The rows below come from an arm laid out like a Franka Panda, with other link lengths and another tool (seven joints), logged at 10 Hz.
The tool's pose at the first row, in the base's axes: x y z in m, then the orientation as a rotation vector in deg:
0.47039 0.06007 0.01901 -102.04 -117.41 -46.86
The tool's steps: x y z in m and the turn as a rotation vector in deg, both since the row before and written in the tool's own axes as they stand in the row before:
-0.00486 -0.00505 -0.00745 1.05 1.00 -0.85
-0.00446 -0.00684 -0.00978 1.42 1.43 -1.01
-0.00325 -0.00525 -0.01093 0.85 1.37 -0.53
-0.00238 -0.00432 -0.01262 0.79 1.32 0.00
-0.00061 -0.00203 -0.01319 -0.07 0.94 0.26
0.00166 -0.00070 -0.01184 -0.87 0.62 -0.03
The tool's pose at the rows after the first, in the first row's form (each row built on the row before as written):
0.46535 0.05140 0.02102 -99.97 -117.72 -46.60
0.45846 0.04132 0.02465 -97.25 -117.91 -46.26
0.45313 0.03135 0.03011 -95.31 -117.59 -46.38
0.44865 0.02086 0.03743 -93.92 -116.76 -46.35
0.44620 0.01144 0.04658 -93.51 -115.86 -46.96
0.44461 0.00462 0.05630 -93.50 -115.38 -48.37

